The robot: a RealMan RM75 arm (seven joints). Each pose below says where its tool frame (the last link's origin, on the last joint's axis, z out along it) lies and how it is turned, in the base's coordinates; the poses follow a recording.
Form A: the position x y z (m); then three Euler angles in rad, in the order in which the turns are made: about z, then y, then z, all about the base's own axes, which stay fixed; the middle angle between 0 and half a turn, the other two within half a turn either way.
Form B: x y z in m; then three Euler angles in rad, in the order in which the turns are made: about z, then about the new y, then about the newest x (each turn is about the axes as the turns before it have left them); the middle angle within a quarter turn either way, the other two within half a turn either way. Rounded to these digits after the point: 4 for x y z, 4 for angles.
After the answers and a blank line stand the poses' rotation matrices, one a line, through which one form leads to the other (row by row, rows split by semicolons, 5 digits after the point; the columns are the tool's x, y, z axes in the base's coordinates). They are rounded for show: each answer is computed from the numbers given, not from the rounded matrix.
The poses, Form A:
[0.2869 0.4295 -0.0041 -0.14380 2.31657 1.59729]
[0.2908 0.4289 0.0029 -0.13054 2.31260 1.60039]
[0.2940 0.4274 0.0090 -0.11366 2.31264 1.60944]
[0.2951 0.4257 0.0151 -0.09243 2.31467 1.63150]
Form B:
[0.2869 0.4295 -0.0041 -1.3341 0.8139 -2.9877]
[0.2908 0.4289 0.0029 -1.3493 0.8198 -3.0005]
[0.2940 0.4274 0.0090 -1.3648 0.8219 -3.0185]
[0.2951 0.4257 0.0151 -1.3740 0.8223 -3.0416]

0.16104 -0.98676 -0.01946; -0.66750 -0.12342 0.73431; -0.72698 -0.10527 -0.67854
0.14993 -0.98846 -0.02181; -0.66573 -0.11724 0.73693; -0.73098 -0.09597 -0.67562
0.13927 -0.98985 -0.02848; -0.66641 -0.11496 0.73667; -0.73247 -0.08361 -0.67565
0.13303 -0.99011 -0.04464; -0.66741 -0.12279 0.73450; -0.73271 -0.06792 -0.67714

